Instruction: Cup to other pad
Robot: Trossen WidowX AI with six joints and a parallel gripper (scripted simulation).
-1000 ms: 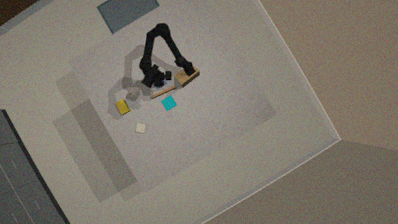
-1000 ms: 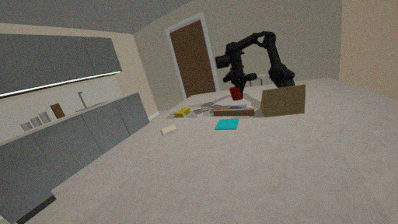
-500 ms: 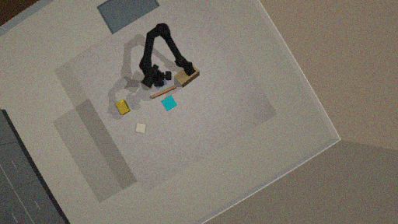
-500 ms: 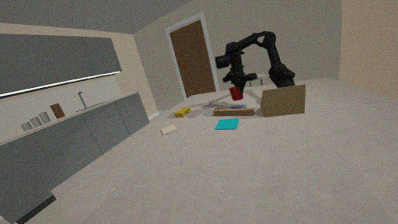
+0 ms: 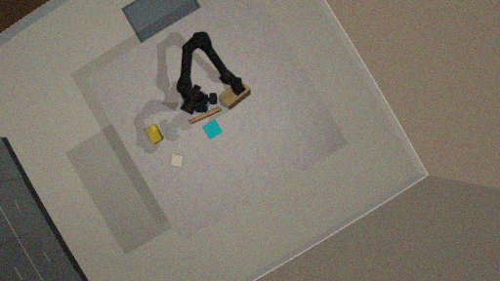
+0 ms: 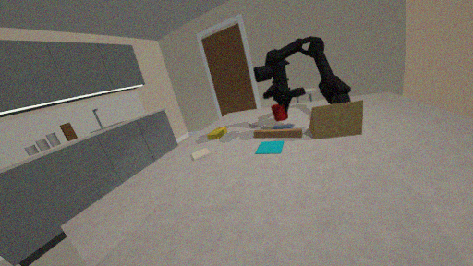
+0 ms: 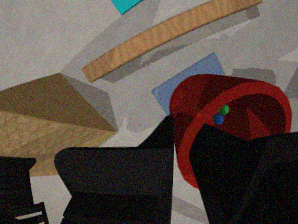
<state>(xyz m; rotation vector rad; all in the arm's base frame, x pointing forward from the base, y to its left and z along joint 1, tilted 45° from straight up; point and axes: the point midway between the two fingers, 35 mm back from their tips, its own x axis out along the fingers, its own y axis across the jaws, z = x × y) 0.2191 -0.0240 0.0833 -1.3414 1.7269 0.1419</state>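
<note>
Now: the blue marble 3 cm ahead of my gripper tip, 4 cm to the right of it and 2 cm below it. The rest, counted from my gripper tip: red cup (2 cm ahead, 2 cm to the right); then wooden bar (5 cm ahead, 6 cm to the left, 9 cm below); then blue pad (3 cm ahead, 4 cm to the right, 10 cm below).
</note>
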